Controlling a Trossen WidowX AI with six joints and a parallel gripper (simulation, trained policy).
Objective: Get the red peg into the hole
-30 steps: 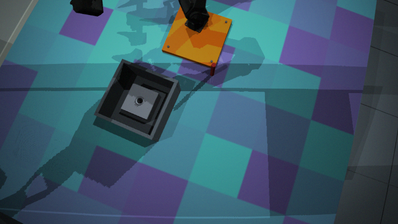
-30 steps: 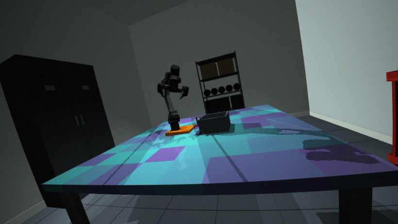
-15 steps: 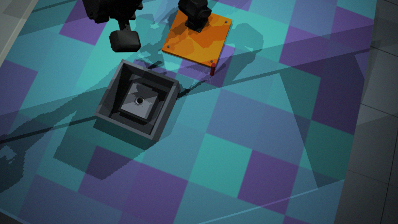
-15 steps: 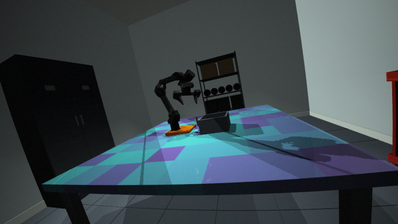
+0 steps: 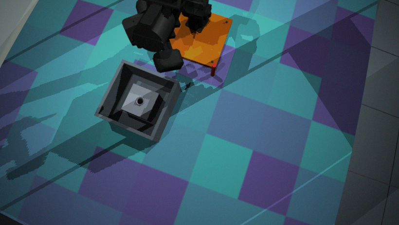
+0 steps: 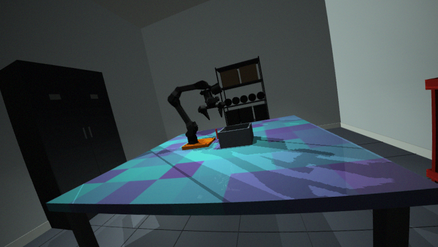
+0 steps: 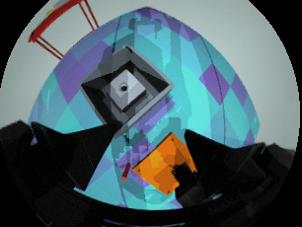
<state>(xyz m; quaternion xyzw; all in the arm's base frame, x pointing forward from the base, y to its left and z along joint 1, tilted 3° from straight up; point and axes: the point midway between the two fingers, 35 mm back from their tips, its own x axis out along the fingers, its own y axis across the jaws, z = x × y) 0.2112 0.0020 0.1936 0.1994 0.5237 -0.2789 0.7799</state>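
My gripper tip is 14 cm to the right of the red peg, 13 cm above it and 9 cm past it. The rest, counted from my gripper tip: grey plate: 13 cm below, 12 cm ahead; then box: 15 cm below, 12 cm ahead.
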